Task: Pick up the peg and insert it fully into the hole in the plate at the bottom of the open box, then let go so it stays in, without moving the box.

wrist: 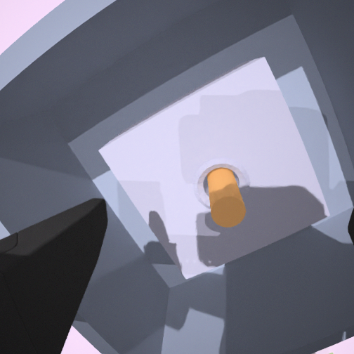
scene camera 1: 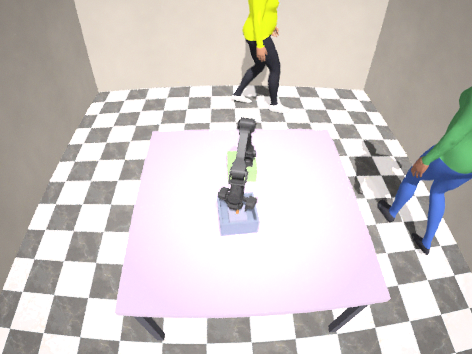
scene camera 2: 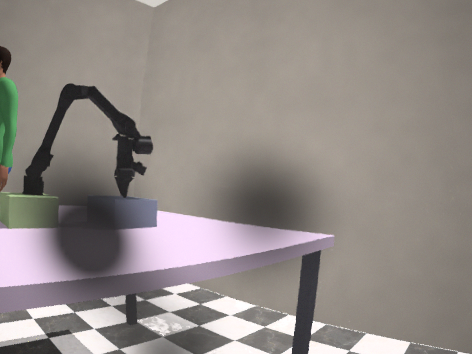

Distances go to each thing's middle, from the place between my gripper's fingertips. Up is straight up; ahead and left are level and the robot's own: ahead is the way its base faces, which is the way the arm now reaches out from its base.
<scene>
I see my gripper 5 cm above the blue-grey box (scene camera 2: 115, 212) and 1 cm past it. From my hand the other things lie so: pale plate (wrist: 239, 120) 7 cm below, 1 cm behind; orange peg (wrist: 227, 208) 5 cm below, 1 cm behind.
</scene>
